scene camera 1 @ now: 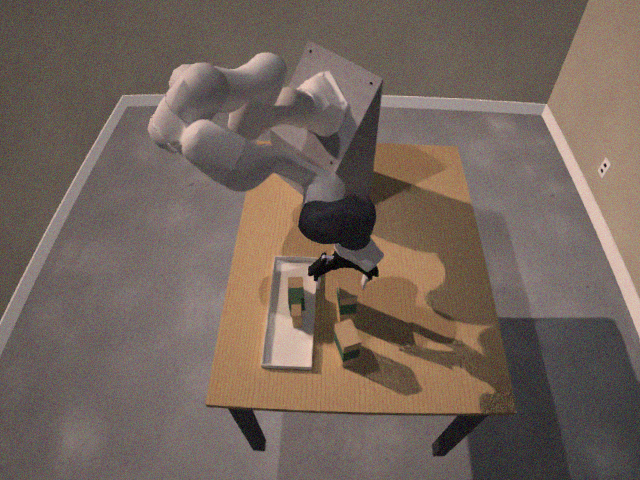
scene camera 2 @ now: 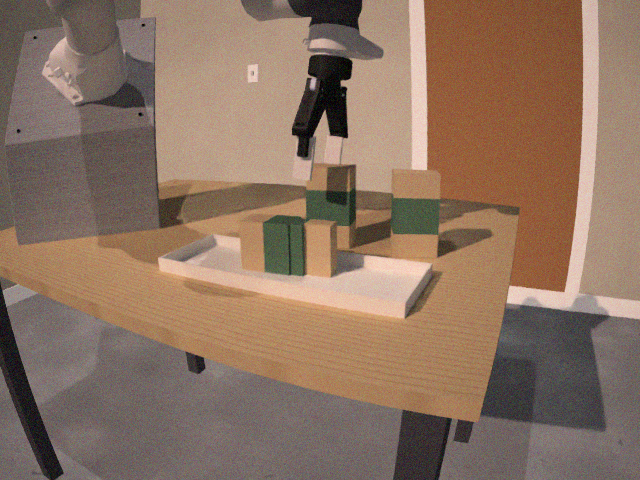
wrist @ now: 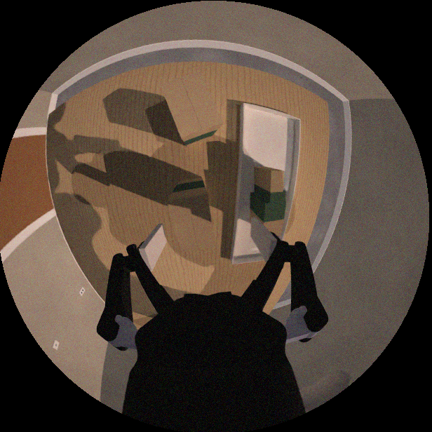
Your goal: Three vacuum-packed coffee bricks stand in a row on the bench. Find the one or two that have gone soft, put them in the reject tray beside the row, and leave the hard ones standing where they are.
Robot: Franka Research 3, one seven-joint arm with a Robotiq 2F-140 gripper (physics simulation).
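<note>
One coffee brick [scene camera 1: 295, 295] [scene camera 2: 284, 245] [wrist: 270, 204], tan with a green band, lies on its side in the white reject tray [scene camera 1: 289, 352] [scene camera 2: 382, 285] [wrist: 262, 132]. A second brick [scene camera 1: 347, 301] [scene camera 2: 330, 207] [wrist: 189, 186] stands upright beside the tray, nearer the robot base. A third brick [scene camera 1: 347, 338] [scene camera 2: 415, 217] [wrist: 201, 137] stands upright farther from the base. My gripper [scene camera 1: 341, 279] [scene camera 2: 318, 159] [wrist: 207, 229] is wide open and empty, pointing down close to the top of the second brick, slightly toward the base. Firmness cannot be seen in the standing bricks.
The wooden bench [scene camera 1: 413, 377] [scene camera 2: 310, 330] carries the tray and bricks. The grey robot pedestal [scene camera 1: 356, 98] [scene camera 2: 87, 180] stands at the far end of the bench in scene camera 1. The tray's low wall runs alongside the standing bricks. Long shadows fall across the bench.
</note>
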